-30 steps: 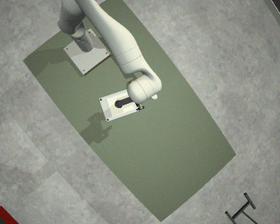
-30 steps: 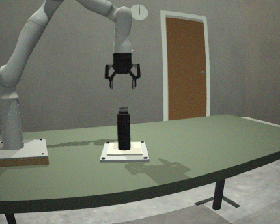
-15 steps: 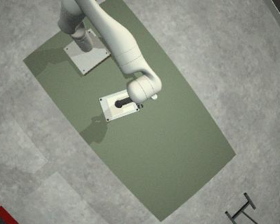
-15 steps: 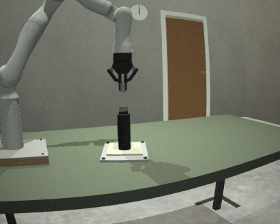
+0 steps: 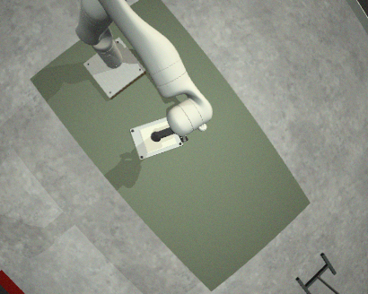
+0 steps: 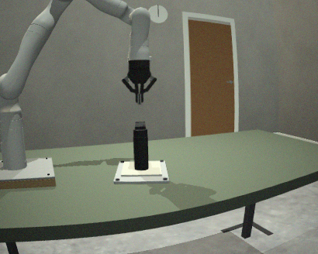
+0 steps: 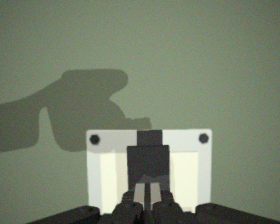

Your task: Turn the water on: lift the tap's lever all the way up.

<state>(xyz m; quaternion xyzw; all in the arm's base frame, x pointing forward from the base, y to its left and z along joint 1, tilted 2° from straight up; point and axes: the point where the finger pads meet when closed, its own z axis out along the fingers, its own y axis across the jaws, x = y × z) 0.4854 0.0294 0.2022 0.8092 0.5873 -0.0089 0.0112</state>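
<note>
Right now my hand is 1 cm past the lever, 4 cm to the left of it and 9 cm above it. From my hand the other things lie so: tap 2 cm behind, 6 cm to the right, 14 cm below.
</note>
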